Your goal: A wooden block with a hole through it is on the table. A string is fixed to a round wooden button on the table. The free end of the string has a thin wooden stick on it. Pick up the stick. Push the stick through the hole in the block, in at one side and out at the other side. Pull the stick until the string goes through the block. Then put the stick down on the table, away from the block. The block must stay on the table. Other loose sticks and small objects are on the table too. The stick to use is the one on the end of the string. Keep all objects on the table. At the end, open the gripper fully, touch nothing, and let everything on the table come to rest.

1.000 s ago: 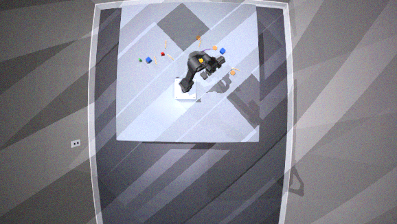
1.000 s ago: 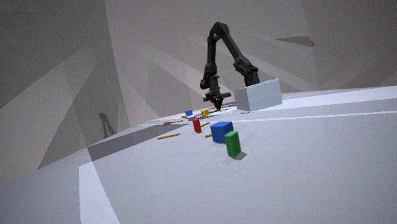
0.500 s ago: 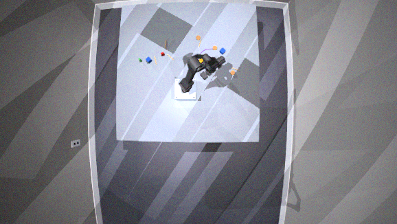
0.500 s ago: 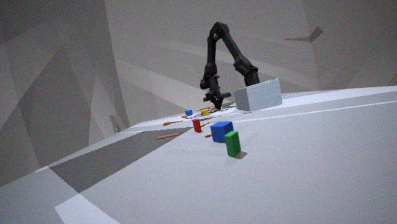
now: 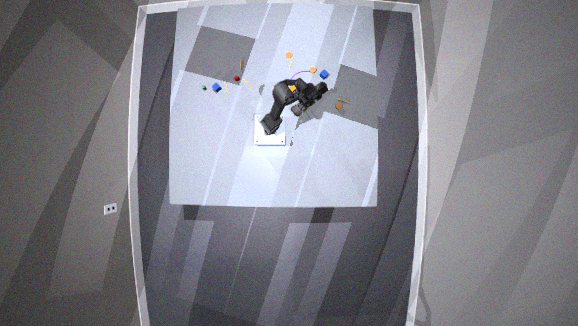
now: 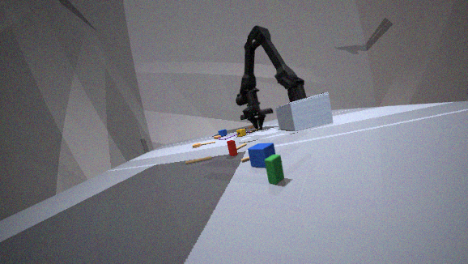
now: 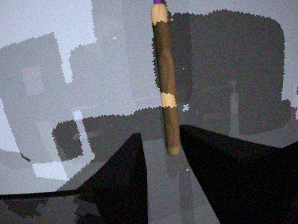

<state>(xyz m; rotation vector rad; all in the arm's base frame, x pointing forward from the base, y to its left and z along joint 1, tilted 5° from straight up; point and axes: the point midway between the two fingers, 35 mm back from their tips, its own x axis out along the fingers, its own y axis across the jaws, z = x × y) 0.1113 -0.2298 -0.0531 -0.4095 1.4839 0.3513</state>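
Now: gripper tip 4 cm short of the thin wooden stick, 1 cm to the right of it and 1 cm below it. From my gripper tip the other things lie so: yellow wooden block 12 cm ahead, 5 cm to the left, 2 cm above; then round orange button 21 cm ahead, 10 cm to the right, 1 cm above; then red block 36 cm to the left, 25 cm ahead, 2 cm above.
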